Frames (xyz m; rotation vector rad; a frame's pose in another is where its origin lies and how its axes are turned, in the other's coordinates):
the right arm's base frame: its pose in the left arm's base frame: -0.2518 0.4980 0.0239 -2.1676 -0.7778 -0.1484
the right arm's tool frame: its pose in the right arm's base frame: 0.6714 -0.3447 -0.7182 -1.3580 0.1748 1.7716
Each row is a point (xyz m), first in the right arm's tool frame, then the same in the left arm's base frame.
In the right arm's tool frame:
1: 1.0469 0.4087 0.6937
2: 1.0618 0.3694 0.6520
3: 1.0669 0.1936 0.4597
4: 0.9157 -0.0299 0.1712
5: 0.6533 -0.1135 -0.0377
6: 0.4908 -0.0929 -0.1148
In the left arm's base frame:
1: 0.0756 -0.8286 0.7105
2: 0.1280 -0.8154 0.7346
3: 0.3386 -0.6999 0.8357
4: 0.5535 -0.3984 0.9735
5: 0.5779 -0.0692 1.0760
6: 0.5153 0.0942 1.1224

